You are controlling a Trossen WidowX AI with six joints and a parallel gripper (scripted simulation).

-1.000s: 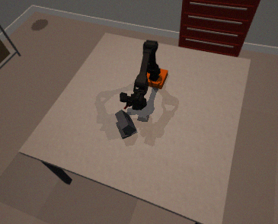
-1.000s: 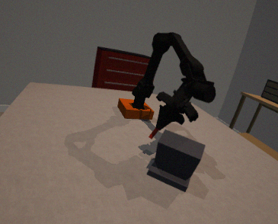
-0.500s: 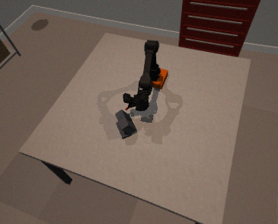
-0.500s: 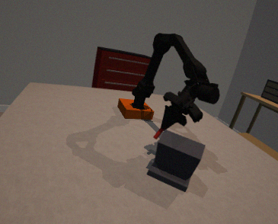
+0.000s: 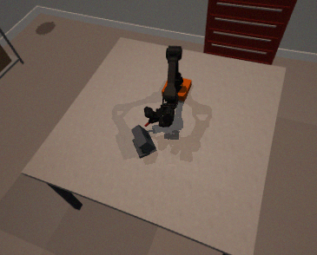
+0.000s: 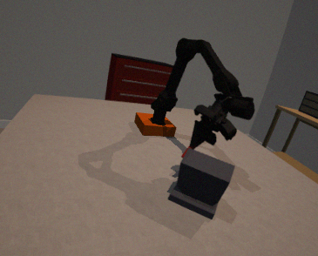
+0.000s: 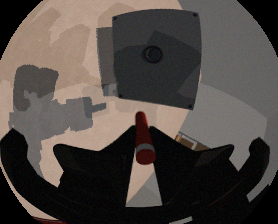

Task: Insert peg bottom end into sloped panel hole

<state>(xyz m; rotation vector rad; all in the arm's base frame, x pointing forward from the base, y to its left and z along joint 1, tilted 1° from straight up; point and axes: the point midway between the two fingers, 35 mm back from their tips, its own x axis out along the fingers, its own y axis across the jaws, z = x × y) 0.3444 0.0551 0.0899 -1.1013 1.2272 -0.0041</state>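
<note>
Right now the panel is 10 cm ahead of my gripper tip, 2 cm to the left of it and 3 cm below it. From my gripper tip the other things lie so: red peg 1 cm behind, 1 cm to the left, 1 cm above.
</note>
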